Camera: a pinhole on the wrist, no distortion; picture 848 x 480 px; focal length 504.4 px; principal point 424.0 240.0 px. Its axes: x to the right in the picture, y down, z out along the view. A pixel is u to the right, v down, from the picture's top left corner.
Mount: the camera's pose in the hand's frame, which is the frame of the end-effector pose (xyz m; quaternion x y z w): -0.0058 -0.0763 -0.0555 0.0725 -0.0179 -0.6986 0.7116
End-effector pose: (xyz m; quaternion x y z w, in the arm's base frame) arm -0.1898 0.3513 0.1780 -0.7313 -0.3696 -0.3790 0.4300
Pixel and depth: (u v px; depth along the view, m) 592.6 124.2 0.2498
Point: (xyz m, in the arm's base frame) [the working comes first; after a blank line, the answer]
In the camera's frame: 0.0835 -0.0573 0.2498

-0.3442 0.5573 0.0992
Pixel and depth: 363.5 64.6 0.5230
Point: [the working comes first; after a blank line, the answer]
In the camera's frame: -0.0627 -0.1819 0.5230

-0.2461 0.7200 -0.1755
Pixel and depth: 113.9 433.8 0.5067
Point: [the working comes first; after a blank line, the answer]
In the camera's frame: -0.3115 0.1947 0.5067

0.1488 0.7550 0.0408
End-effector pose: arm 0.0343 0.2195 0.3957 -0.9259 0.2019 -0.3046 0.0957
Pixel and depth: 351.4 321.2 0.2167
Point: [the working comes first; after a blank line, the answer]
In the camera's frame: -0.0312 0.0349 0.2167

0.1540 0.2837 0.2827
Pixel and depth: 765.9 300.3 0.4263
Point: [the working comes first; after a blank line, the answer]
In the camera's frame: 0.2890 0.0510 0.4263

0.3690 0.5970 0.2344
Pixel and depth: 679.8 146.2 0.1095
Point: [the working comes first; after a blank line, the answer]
In the camera's frame: 0.0555 -0.0204 0.1095

0.0781 0.3651 0.3810
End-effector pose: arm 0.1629 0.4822 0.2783 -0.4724 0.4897 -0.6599 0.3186
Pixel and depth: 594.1 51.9 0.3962
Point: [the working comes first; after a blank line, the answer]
In the camera's frame: 0.1336 -0.1478 0.3962

0.5305 0.6292 0.4686
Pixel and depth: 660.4 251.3 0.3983
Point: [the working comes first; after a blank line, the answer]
In the camera's frame: 0.1867 0.0089 0.3983

0.4948 0.5010 0.5669
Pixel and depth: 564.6 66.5 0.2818
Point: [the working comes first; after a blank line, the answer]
In the camera's frame: 0.0786 -0.0969 0.2818

0.4096 0.5879 0.4197
